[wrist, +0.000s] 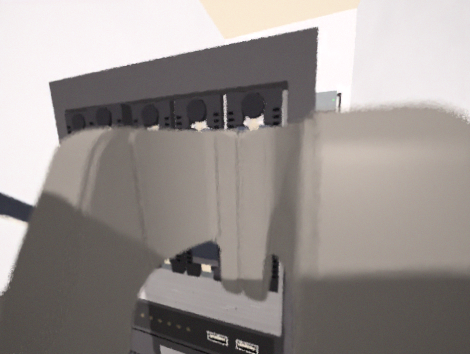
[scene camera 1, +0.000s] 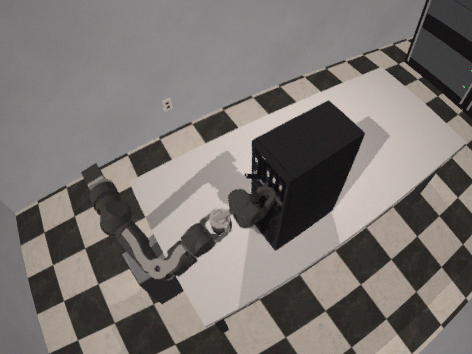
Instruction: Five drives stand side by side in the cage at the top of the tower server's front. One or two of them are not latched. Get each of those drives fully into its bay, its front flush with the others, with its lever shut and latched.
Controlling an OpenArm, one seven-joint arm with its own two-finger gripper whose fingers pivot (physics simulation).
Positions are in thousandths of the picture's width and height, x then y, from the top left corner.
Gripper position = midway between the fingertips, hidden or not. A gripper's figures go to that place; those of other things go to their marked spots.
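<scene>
My gripper (wrist: 535, 592) is 0.06 m from the lens. As for a black tower server (wrist: 616, 171), that server is 0.10 m from the lens.
</scene>
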